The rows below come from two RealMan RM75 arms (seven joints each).
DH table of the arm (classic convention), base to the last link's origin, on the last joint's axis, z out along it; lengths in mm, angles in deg. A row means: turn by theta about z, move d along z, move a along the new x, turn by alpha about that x. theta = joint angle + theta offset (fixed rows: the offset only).
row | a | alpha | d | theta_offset
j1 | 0 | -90 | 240.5 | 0
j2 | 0 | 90 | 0 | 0
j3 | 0 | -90 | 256 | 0
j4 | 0 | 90 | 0 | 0
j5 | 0 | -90 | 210 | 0
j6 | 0 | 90 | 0 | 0
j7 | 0 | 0 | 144 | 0
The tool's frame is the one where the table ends.
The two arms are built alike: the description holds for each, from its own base.
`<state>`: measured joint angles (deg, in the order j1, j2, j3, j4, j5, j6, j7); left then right.
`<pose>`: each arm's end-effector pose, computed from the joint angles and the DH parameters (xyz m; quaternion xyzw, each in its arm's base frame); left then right.
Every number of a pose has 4 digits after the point. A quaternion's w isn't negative.
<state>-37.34 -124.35 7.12 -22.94 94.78 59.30 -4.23 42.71 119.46 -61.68 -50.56 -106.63 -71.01 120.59</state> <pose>-0.2113 0.2965 -0.1599 -0.8540 -0.2186 -0.3087 0.3571 0.1300 0.4123 -0.0087 -0.9108 0.3219 0.2316 0.1153</pose>
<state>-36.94 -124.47 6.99 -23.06 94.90 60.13 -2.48 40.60 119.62 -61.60 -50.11 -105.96 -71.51 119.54</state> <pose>-0.2105 0.2945 -0.1595 -0.8543 -0.2067 -0.3097 0.3628 0.1444 0.4054 -0.0106 -0.9061 0.3341 0.2334 0.1137</pose>
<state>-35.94 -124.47 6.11 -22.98 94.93 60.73 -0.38 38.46 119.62 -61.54 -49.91 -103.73 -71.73 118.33</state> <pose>-0.2143 0.2933 -0.1570 -0.8508 -0.1995 -0.3064 0.3773 0.1553 0.3999 -0.0088 -0.8982 0.3443 0.2480 0.1144</pose>
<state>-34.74 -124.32 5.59 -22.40 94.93 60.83 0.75 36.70 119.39 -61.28 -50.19 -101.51 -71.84 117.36</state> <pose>-0.2227 0.2923 -0.1536 -0.8482 -0.1983 -0.2975 0.3907 0.1630 0.3969 -0.0033 -0.8907 0.3498 0.2644 0.1199</pose>
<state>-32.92 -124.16 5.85 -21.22 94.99 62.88 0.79 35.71 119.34 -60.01 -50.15 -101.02 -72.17 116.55</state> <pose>-0.2328 0.2886 -0.1467 -0.8413 -0.1965 -0.2992 0.4050 0.1704 0.3955 0.0015 -0.8852 0.3545 0.2731 0.1273</pose>
